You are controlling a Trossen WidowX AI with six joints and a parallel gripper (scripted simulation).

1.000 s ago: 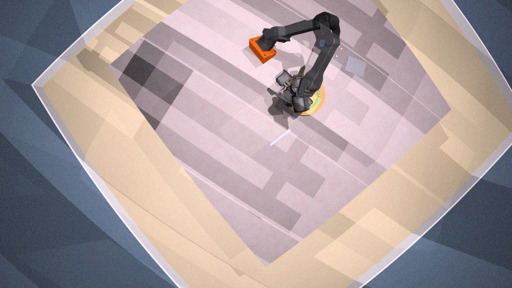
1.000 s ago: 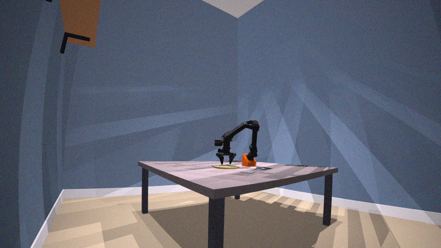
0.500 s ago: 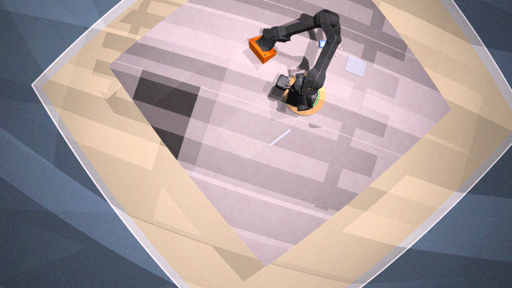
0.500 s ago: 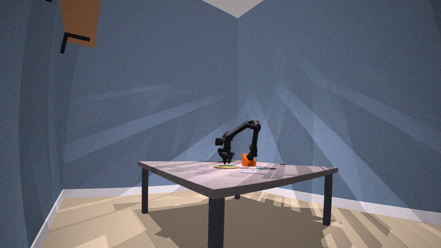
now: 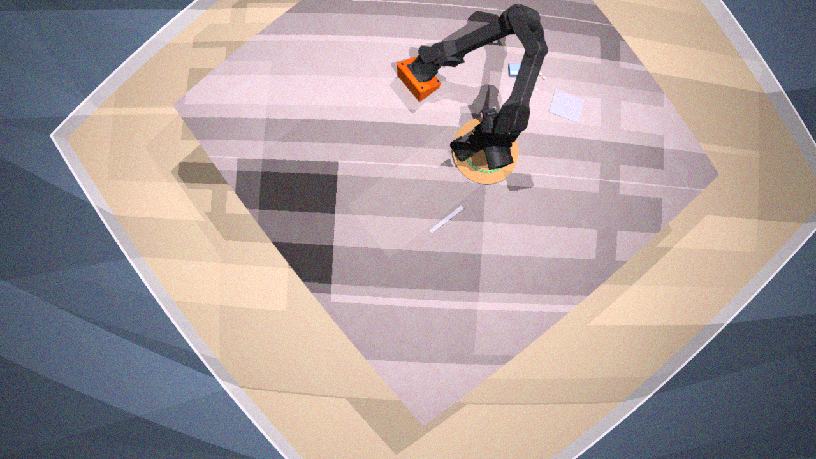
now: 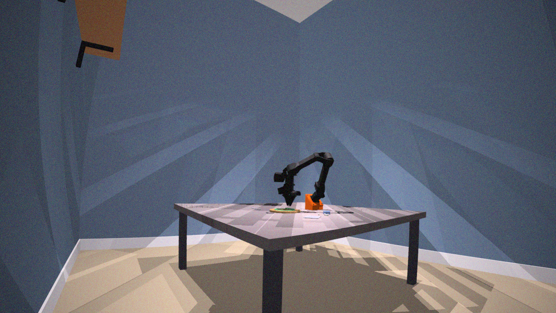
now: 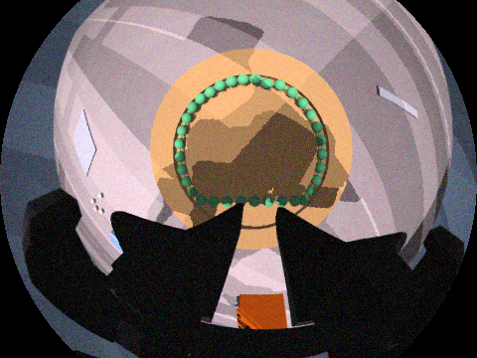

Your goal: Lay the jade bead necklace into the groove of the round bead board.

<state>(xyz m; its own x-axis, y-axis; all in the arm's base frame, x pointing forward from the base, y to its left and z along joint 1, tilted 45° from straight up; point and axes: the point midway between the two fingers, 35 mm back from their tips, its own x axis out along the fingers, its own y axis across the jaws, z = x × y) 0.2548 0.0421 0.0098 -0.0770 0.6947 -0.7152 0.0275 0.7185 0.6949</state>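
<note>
The round tan bead board is 4 cm ahead of my gripper tip, 1 cm to the left of it and 3 cm below it. From my gripper tip the other things lie so: white strip 14 cm ahead, 20 cm to the right, 3 cm below; then pale square sheet 6 cm ahead, 31 cm to the left, 4 cm below; then blue cube 12 cm behind, 23 cm to the left, 3 cm below.
</note>
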